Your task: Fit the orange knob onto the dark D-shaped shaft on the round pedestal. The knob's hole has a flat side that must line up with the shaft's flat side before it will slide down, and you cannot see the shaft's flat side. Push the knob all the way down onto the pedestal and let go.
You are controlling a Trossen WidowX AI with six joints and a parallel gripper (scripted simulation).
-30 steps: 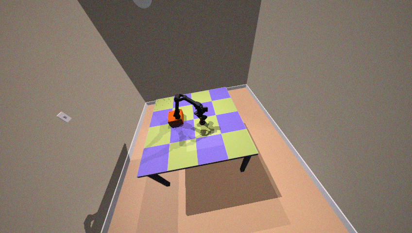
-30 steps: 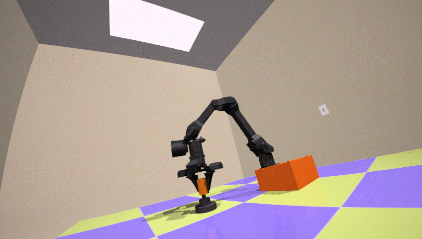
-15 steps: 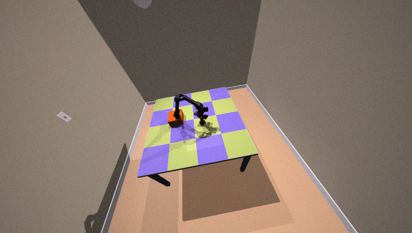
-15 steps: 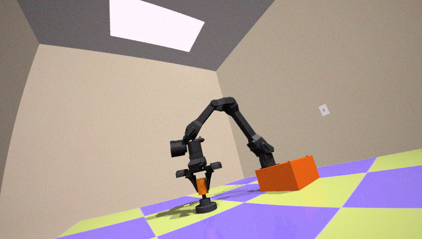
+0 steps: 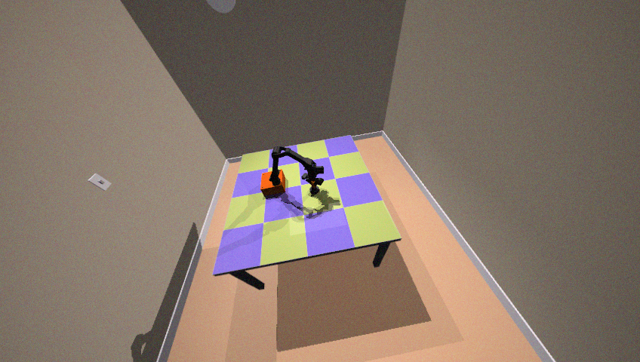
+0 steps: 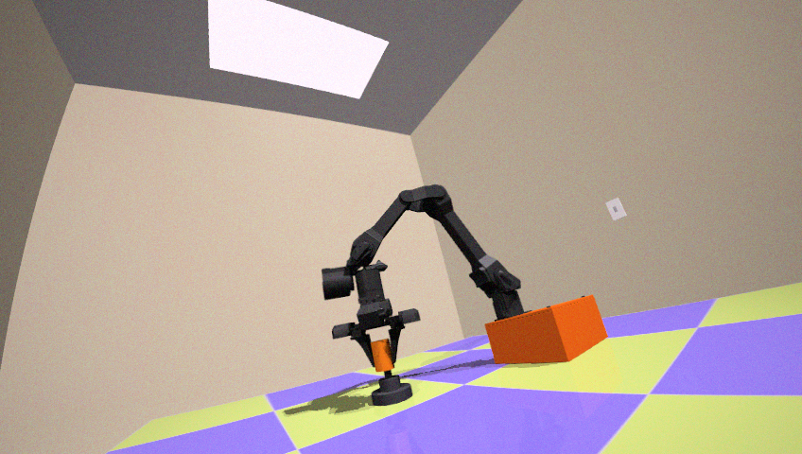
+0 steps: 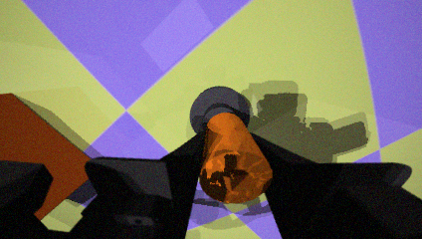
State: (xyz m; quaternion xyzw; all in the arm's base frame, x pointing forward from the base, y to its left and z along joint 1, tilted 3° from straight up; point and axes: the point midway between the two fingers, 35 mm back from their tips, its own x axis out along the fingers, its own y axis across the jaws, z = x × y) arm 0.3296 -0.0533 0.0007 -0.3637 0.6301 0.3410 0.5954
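My gripper tip is now 40 mm above the pedestal. From my gripper tip the other things lie so: orange knob 20 mm above.
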